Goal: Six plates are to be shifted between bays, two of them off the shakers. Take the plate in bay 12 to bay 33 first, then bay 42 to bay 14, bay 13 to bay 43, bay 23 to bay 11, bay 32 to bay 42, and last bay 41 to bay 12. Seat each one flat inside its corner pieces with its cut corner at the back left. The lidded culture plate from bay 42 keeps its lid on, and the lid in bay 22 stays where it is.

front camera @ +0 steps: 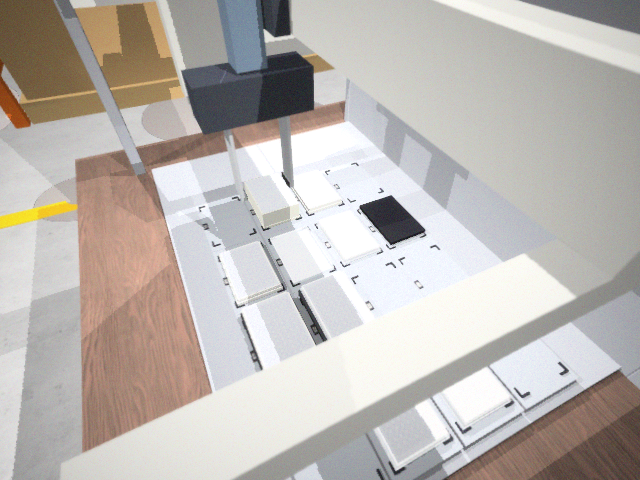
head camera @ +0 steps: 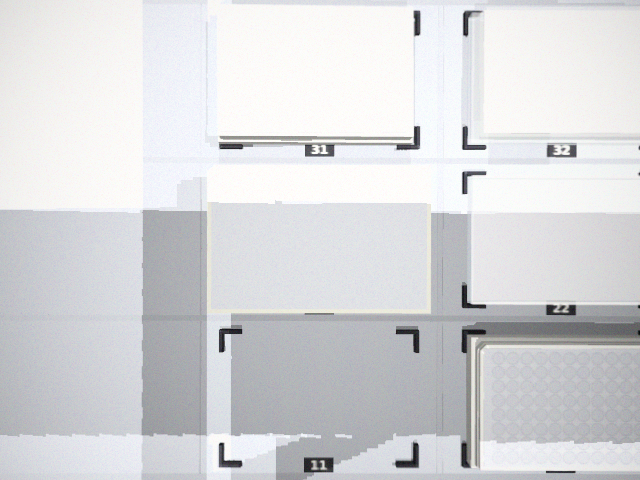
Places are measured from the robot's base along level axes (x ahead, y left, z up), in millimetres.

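Pixels of known places: gripper, fingertip midpoint: (front camera: 265, 187); robot's base, link origin: (front camera: 200, 208) (head camera: 224, 460).
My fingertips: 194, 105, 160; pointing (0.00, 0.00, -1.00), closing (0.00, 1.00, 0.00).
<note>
For each thing: its middle in the pictures, then the offset to it from my fingertips, as dx, dy, dz. "pt": a spot on its surface instead.
- tall cream block, body centre: (head camera: 319, 239) (front camera: 271, 199) -130, +45, -139
- welled plate, body centre: (head camera: 568, 402) (front camera: 249, 270) +34, -62, -153
- clear lid, body centre: (head camera: 565, 240) (front camera: 300, 253) +34, +45, -156
- bay 31, surface spot: (head camera: 315, 72) pt -133, +150, -144
- bay 32, surface spot: (head camera: 560, 72) pt +23, +151, -146
- Bay 11, surface spot: (head camera: 224, 341) pt -194, -25, -160
- black plate, body centre: (front camera: 391, 218) +34, +259, -148
My gripper (front camera: 266, 194) is open, its jaws straddling a tall cream block (front camera: 269, 195) (head camera: 318, 253) with a gap on both sides. The block sits flat in the bay between 11 and 31, its label covered. In the head view a welled plate (head camera: 560, 403) sits in bay 12, the clear lid (head camera: 555, 253) in bay 22, and pale plates in bay 31 (head camera: 315, 72) and bay 32 (head camera: 560, 72). Bay 11 (head camera: 224, 341) holds no plate. In the front view a black plate (front camera: 392, 219) lies in the back row. The jaws do not show in the head view.
Two more pale plates (front camera: 279, 330) (front camera: 336, 304) stand nearer the front camera, partly behind a cream beam (front camera: 330, 384). Beyond the beam, two pale plates (front camera: 478, 395) (front camera: 413, 434) sit on raised stations. A grey post (front camera: 103, 87) stands at the deck's back left.
</note>
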